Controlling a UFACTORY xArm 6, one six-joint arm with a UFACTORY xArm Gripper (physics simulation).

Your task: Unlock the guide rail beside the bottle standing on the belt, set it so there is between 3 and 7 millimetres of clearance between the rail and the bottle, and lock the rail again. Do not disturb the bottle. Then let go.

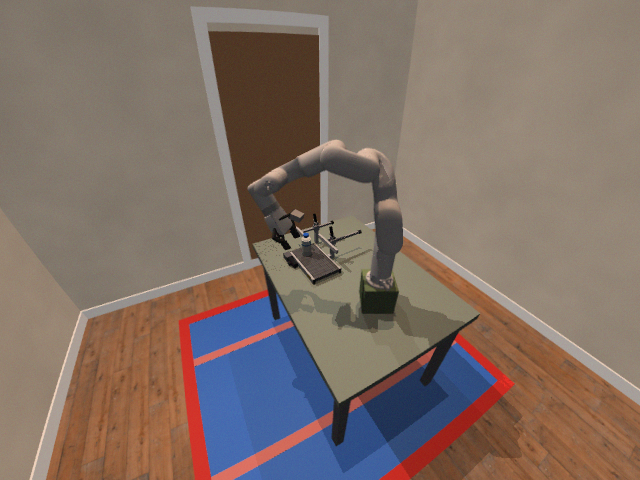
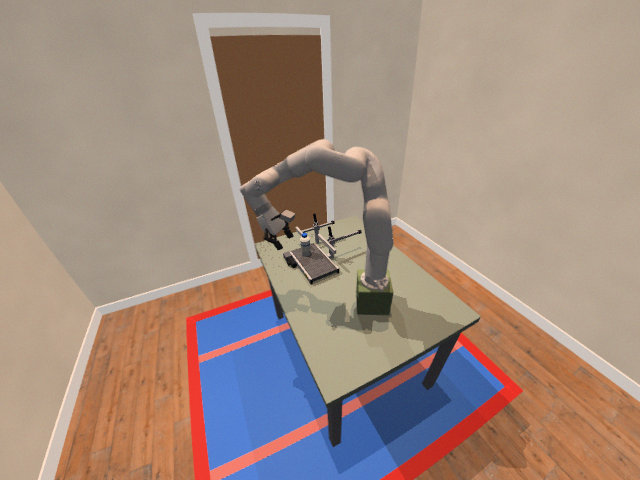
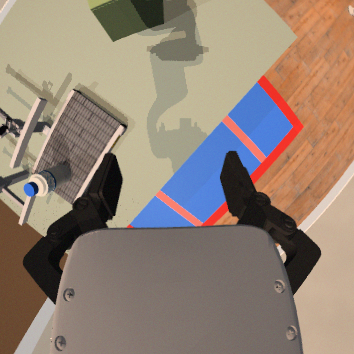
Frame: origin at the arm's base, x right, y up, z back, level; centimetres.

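Seen in the pictures: gripper, between the fingertips: (image 1: 293, 243) (image 2: 286, 243) (image 3: 170, 164); arm's base, origin of its link: (image 1: 379, 279) (image 2: 374, 280).
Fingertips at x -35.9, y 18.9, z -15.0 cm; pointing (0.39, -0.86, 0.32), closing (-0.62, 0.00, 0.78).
Offsets run from my fingertips to a thing's top centre. "pt": to the spot under its first point. Level surfaces: height alone.
A bottle {dx +13.3, dy -16.7, dz -30.1 cm} (image 1: 306, 246) (image 2: 305, 246) (image 3: 56, 177) with a blue cap stands upright on the dark belt {dx +15.9, dy -30.6, dz -23.1 cm} (image 1: 321, 264) (image 2: 319, 264) (image 3: 82, 140). The pale guide rail {pt dx +25.0, dy -21.8, dz -23.9 cm} (image 1: 328, 243) (image 2: 326, 242) (image 3: 28, 134) runs along the belt's side away from my gripper. Two black upright handles {dx +27.8, dy -13.0, dz -27.0 cm} (image 1: 331, 231) (image 2: 329, 231) stand by the rail on posts with rods. The gap between rail and bottle is too small to read, and whether the rail is locked cannot be told. My gripper (image 1: 290, 241) (image 2: 284, 241) (image 3: 170, 164) is open and empty, above the table's far end, on the bottle's other side and apart from it.
A small dark block {pt dx +2.7, dy -31.2, dz -28.3 cm} (image 1: 290, 259) (image 2: 290, 258) sits against the belt's near side. The arm's green base box (image 1: 378, 300) (image 2: 374, 301) (image 3: 120, 22) stands on the table {dy -34.1 cm} (image 1: 361, 356) (image 2: 356, 356). Dark rods {dx +36.4, dy -22.0, dz -27.8 cm} (image 1: 348, 236) (image 2: 347, 236) stick out behind the rail.
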